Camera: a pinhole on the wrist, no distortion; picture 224 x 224 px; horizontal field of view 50.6 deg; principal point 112.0 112.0 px. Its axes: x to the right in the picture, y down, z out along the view. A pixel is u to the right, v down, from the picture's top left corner.
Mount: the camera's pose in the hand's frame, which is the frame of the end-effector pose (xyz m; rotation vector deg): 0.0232 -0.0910 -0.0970 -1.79 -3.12 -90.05
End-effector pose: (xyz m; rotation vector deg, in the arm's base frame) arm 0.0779 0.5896 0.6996 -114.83 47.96 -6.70
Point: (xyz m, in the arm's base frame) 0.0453 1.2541 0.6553
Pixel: outside the picture
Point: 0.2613 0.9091 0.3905
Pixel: 70 115
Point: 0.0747 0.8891 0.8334
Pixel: outside the picture
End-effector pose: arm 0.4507 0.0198 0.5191 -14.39 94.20 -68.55
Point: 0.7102 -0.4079 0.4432
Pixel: 106 198
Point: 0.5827 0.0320 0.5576
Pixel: outside the picture
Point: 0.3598 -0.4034 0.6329
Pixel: outside the picture
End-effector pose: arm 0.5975 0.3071 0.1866 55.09 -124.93 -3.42
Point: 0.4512 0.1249 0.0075
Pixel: 129 149
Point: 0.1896 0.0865 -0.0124
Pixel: 73 192
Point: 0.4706 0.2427 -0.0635
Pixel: 97 67
